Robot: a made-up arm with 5 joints.
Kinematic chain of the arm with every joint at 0, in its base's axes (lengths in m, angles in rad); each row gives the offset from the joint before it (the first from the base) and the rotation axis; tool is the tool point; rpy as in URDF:
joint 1: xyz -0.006 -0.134 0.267 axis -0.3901 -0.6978 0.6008
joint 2: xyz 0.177 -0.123 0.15 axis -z
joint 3: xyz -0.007 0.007 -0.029 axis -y
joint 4: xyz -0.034 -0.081 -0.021 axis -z
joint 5: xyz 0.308 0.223 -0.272 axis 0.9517 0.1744 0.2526
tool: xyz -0.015 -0.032 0.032 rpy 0 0 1.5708
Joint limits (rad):
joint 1: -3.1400..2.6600
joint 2: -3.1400..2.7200
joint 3: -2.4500..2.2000
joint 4: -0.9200..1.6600
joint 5: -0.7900..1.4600
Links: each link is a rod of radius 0.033 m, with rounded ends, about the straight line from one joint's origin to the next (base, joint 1, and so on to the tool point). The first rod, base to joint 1, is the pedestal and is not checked.
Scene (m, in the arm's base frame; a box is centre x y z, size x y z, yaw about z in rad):
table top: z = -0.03
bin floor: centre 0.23 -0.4 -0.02 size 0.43 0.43 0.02 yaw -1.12
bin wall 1: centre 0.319 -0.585 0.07 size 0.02 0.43 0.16 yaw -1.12
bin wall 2: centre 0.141 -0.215 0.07 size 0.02 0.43 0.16 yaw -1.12
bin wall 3: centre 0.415 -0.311 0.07 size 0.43 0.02 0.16 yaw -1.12
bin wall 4: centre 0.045 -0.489 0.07 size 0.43 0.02 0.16 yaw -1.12
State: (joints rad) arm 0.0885 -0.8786 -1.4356 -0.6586 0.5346
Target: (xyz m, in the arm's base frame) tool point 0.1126 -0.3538 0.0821
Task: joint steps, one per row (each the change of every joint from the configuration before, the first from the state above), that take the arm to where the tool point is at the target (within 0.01 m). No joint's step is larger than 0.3 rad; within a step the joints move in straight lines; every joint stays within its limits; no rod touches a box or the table.
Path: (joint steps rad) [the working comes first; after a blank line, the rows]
Joints at the target: 0.4035 -1.0522 -1.1388 -0.0194 0.5785
Straight joint move there: touches bin wall 2, bin wall 4.

1: 0.2196 -0.0220 0.0403 -0.0311 -0.0344
2: 0.2196 -0.0220 0.0403 -0.0312 -0.0344
3: 0.2196 -0.0220 0.0403 -0.0311 -0.0344
4: 0.2980 -0.0135 0.0091 0.1617 -0.0627
5: 0.2980 -0.0134 0.0092 0.1617 -0.0627
6: -0.2349 -0.0202 0.0394 0.1023 0.0682
7: -0.2350 -0.0202 0.0394 0.1023 0.0681
8: -0.2349 -0.0201 0.0394 0.1023 0.0681
9: -0.2350 -0.0202 0.0394 0.1023 0.0681

